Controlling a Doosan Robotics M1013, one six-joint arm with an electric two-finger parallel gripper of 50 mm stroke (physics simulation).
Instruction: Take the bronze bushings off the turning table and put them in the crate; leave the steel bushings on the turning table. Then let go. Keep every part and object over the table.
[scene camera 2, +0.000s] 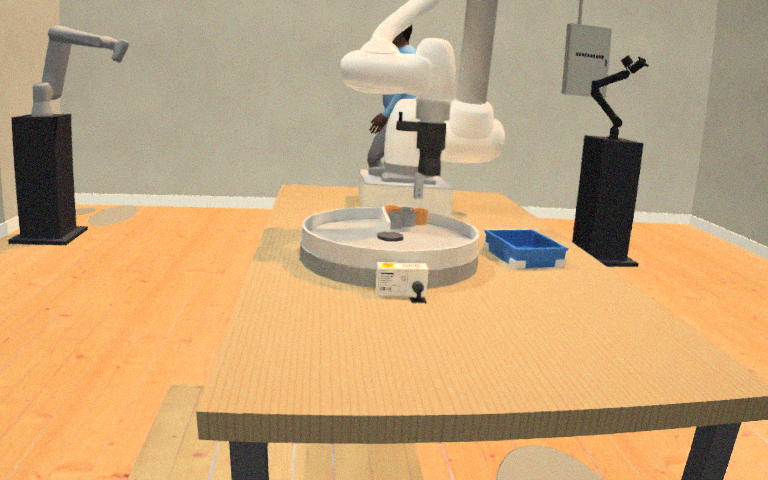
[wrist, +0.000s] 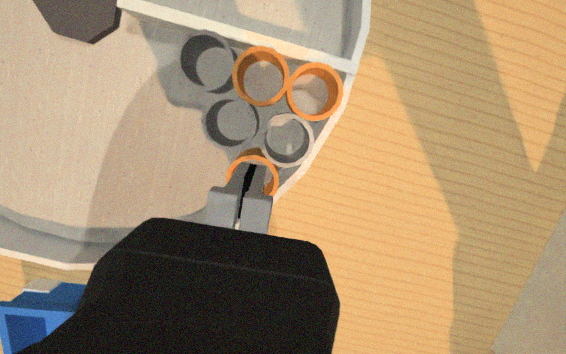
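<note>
My gripper is shut, with nothing between its fingertips. It points down above the nearest bronze bushing, partly hiding it in the wrist view. Two more bronze bushings stand side by side along the white divider. Three steel bushings stand among them, close together. All stand upright on the turning table, near its rim. The blue crate stands right of the turning table in the scene view; its inside is mostly hidden.
The white divider rises beside the bushings. A dark disc is at the turning table's middle. A white box and a small black stand are in front of the turning table. A person stands behind the arm.
</note>
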